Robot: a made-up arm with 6 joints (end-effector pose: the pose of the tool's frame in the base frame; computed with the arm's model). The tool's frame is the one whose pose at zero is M.
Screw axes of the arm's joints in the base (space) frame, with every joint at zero. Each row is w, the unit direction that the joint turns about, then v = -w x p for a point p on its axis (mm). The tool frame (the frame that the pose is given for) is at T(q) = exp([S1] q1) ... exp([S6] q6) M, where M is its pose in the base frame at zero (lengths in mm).
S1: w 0 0 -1 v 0.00 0.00 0.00
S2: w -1 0 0 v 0.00 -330.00 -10.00
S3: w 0 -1 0 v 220.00 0.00 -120.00
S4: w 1 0 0 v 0.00 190.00 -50.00
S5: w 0 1 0 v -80.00 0.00 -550.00
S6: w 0 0 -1 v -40.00 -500.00 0.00
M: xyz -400.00 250.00 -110.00 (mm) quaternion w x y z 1 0 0 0
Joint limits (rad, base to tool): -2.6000..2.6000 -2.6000..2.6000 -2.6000..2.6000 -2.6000..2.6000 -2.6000..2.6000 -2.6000..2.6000
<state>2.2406 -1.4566 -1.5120 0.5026 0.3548 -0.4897</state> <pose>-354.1 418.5 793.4 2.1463 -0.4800 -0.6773</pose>
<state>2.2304 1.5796 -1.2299 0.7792 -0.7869 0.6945</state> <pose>167.2 -120.2 164.4 -0.4347 -1.0017 2.7111</pose>
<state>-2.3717 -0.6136 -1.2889 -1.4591 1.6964 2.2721</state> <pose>404.7 466.8 854.2 -2.8318 -0.4586 2.7874</pose>
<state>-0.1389 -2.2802 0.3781 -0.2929 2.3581 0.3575</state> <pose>-742.2 271.0 878.8 1.4847 -0.0827 2.1452</pose>
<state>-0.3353 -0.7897 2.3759 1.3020 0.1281 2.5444</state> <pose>621.5 639.8 338.6 2.4838 0.3232 0.2969</pose>
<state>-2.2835 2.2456 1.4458 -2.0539 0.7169 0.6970</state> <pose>276.6 180.4 1040.7 2.8129 0.3102 -1.5649</pose>
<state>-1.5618 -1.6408 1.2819 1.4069 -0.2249 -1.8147</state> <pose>-852.4 -53.8 787.7 2.8910 -0.2094 -1.5192</pose>
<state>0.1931 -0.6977 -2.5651 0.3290 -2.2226 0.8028</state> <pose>779.9 -186.6 434.8 -0.0072 0.5973 -1.0969</pose>
